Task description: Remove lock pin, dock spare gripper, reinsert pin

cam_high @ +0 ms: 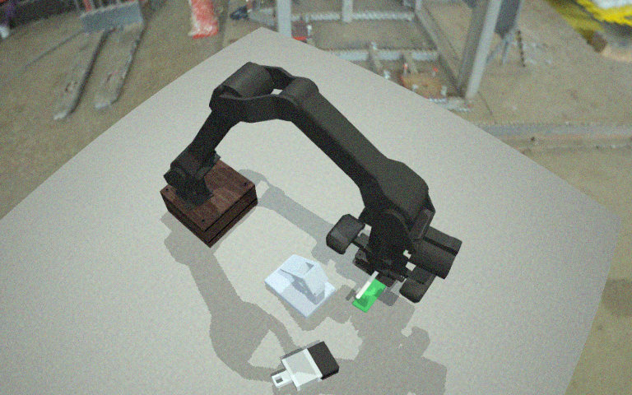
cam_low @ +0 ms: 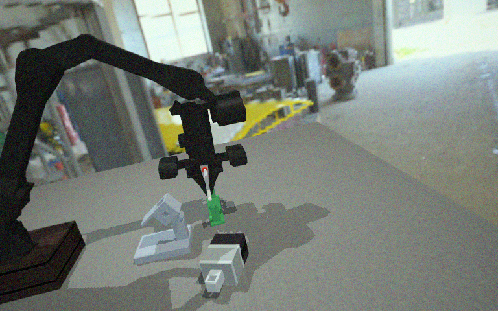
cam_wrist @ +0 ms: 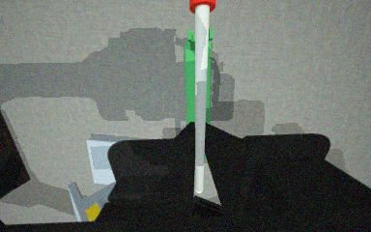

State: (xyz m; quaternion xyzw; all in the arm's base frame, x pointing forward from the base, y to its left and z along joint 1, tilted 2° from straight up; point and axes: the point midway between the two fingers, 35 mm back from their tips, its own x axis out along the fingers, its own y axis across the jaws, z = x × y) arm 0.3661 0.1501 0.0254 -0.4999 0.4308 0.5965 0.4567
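Right now my gripper tip is 2 cm to the right of the green strip and 3 cm above it. Round my gripper tip: socket: 8 cm behind, 10 cm to the right; then spare gripper: 5 cm ahead, 21 cm to the right, 3 cm below.
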